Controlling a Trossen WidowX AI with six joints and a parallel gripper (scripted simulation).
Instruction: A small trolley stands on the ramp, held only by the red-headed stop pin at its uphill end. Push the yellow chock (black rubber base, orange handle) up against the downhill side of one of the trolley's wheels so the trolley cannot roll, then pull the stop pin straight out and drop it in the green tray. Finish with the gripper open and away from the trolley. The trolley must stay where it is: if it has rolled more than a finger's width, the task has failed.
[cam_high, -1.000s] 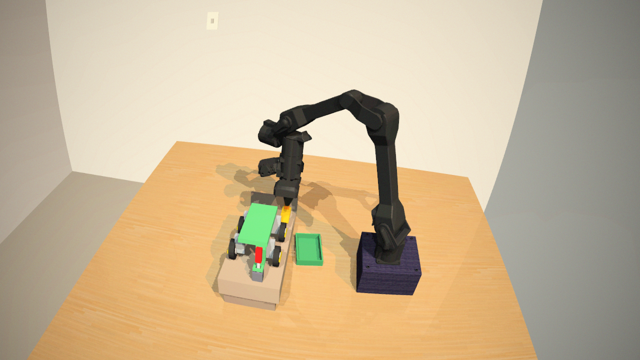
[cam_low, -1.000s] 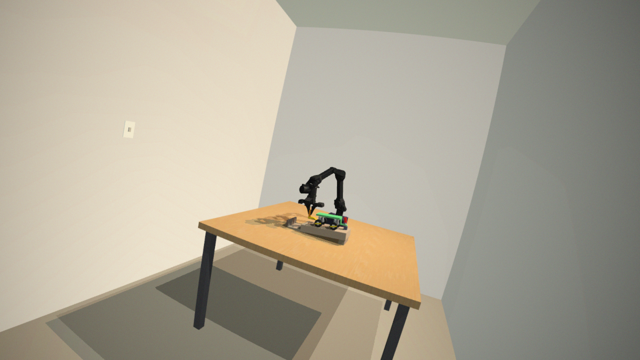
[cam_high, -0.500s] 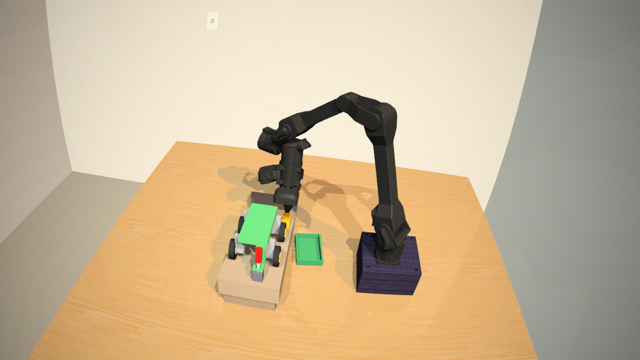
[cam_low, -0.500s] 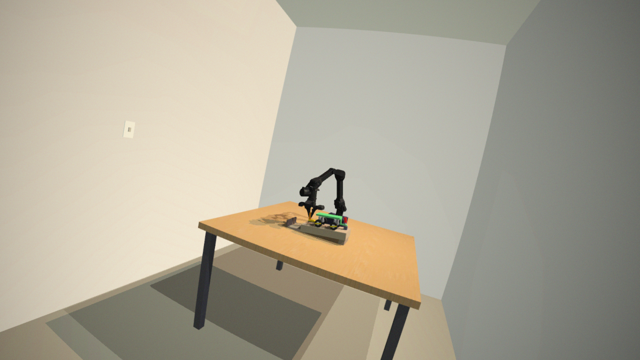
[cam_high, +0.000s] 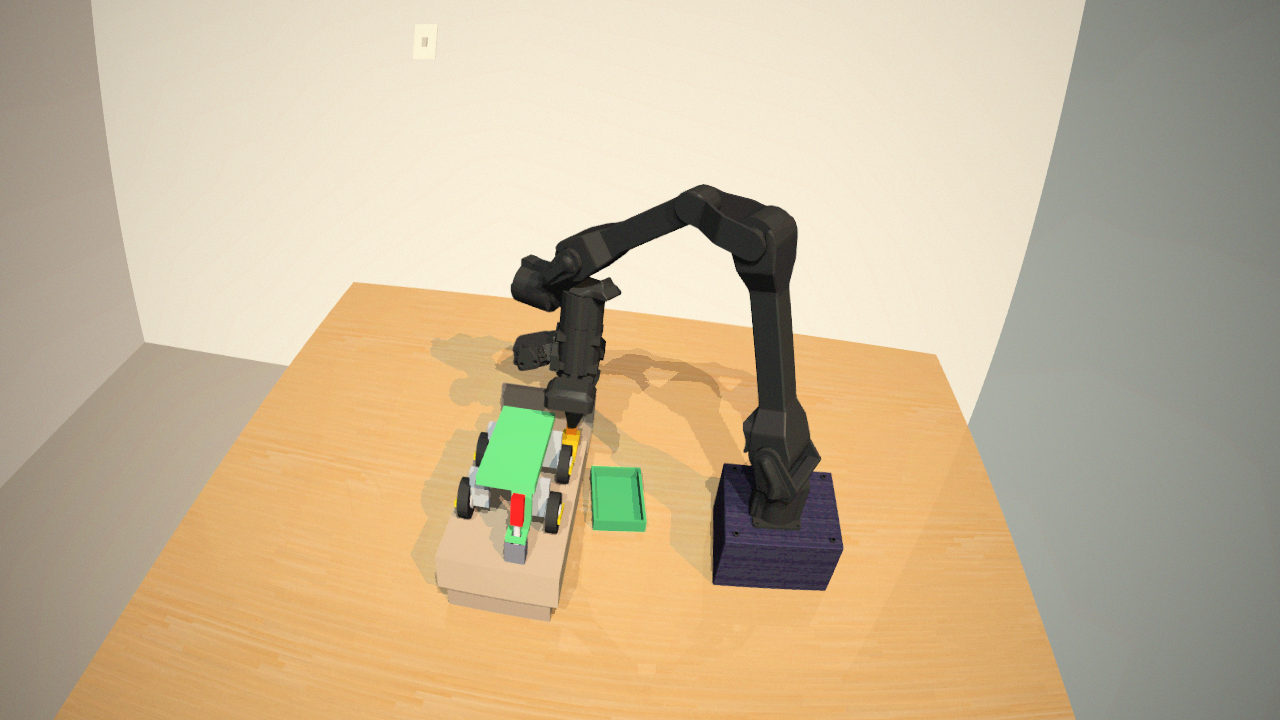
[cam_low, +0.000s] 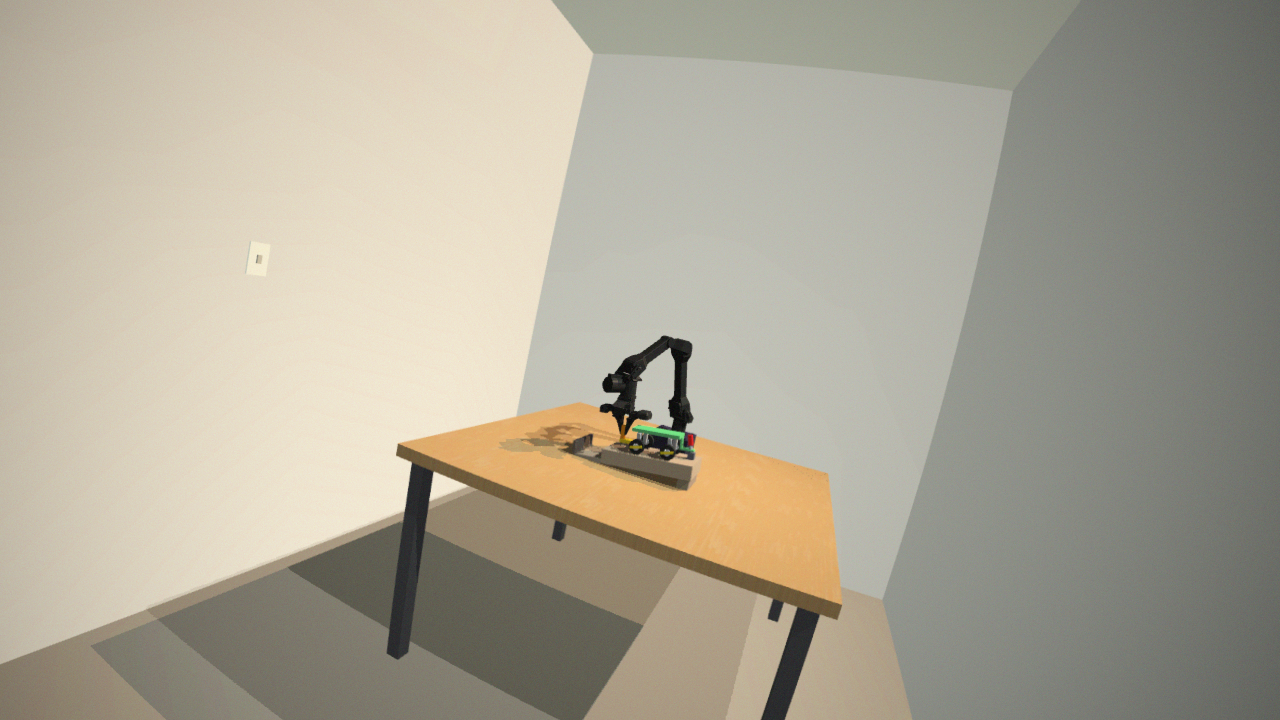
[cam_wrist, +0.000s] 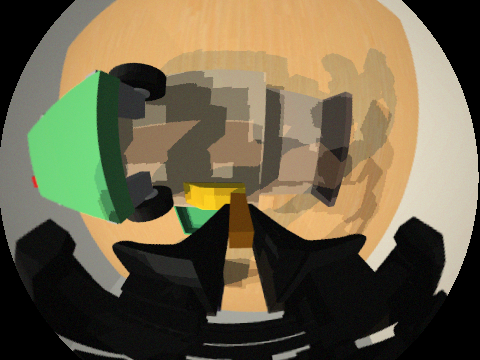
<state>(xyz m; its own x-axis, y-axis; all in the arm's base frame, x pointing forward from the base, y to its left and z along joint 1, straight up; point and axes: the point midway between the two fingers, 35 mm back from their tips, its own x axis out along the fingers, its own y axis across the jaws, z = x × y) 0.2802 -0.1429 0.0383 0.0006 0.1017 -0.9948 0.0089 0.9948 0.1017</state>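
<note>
The red-headed stop pin is 260 mm to the left of my gripper tip, 40 mm ahead of it and 40 mm above it. The rest, counted from my gripper tip: green tray (100 mm below, 70 mm behind, 60 mm to the left); then yellow chock (20 mm to the left, 10 mm below); then stop wall (130 mm to the right, 60 mm below, 50 mm ahead).
</note>
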